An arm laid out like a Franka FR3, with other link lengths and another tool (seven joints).
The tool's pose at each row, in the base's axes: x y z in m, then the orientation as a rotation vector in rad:
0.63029, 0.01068, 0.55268, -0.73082, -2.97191, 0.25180
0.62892, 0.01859, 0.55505, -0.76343, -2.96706, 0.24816
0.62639, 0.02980, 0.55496, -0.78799, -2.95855, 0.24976
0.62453, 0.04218, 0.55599, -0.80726, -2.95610, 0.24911
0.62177, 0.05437, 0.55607, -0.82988, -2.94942, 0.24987
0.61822, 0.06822, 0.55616, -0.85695, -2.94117, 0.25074
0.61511, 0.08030, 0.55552, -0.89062, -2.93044, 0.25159
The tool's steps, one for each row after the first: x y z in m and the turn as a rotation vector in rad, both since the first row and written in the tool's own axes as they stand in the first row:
0.00497, 0.00587, -0.00331, -0.00347, -0.00037, 0.02141
0.01242, 0.01453, -0.00453, -0.00214, 0.00266, 0.03809
0.01987, 0.02432, -0.00710, -0.00346, 0.00139, 0.05075
0.02799, 0.03370, -0.00861, -0.00307, 0.00295, 0.06601
0.03758, 0.04416, -0.01028, -0.00261, 0.00483, 0.08432
0.04594, 0.05341, -0.01103, -0.00214, 0.00732, 0.10718

